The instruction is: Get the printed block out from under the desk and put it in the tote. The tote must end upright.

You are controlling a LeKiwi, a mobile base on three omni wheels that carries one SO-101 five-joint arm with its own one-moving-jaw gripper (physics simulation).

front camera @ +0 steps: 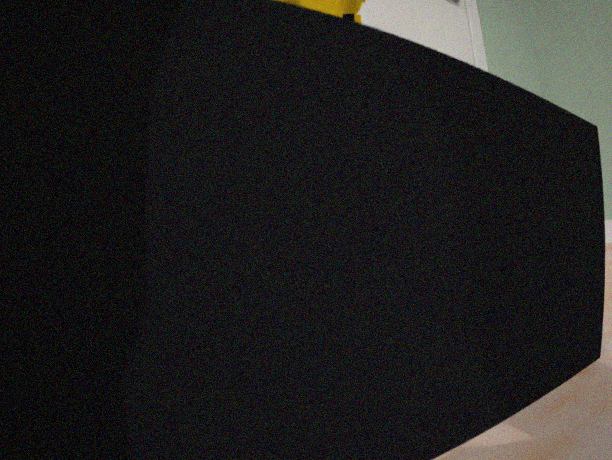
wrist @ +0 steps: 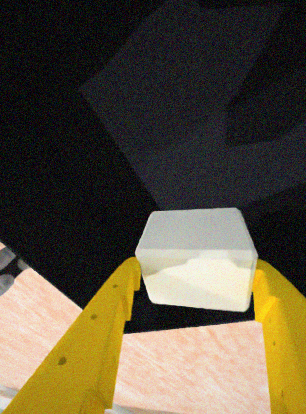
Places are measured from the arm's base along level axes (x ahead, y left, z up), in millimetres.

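Pixels of known places: hand, tool point: (wrist: 140, 269).
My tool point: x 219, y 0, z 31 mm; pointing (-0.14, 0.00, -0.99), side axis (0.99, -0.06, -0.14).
Observation:
Behind a point stands the place of what it marks.
My gripper (wrist: 198, 281) is shut on the pale printed block (wrist: 197, 260) {x 239, y 9, z 32 mm}, with a yellow jaw pressing on each side. In the wrist view the block is drawn over the large black tote (wrist: 45, 210) {x 123, y -14, z -27 mm} (front camera: 350, 225) {x 113, y -2, z -32 mm}, near its lower edge; how high it is above the tote is hard to tell. In the front camera the tote's dark wall fills most of the view, very close, and the tote looks upright. A yellow part of my gripper shows above the wall at the top; its jaw tips and the block are hidden there.
Pinkish wood floor (front camera: 575, 400) {x 145, y -80, z -89 mm} (wrist: 200, 365) {x 280, y -479, z -89 mm} shows beside the tote. Part of a wheel with grey rollers (wrist: 7, 272) shows at the left edge of the wrist view, close to the tote. A green wall (front camera: 550, 75) {x 1421, y -1064, z 671 mm} and a white panel (front camera: 420, 25) {x 1062, y -332, z 633 mm} stand behind the tote.

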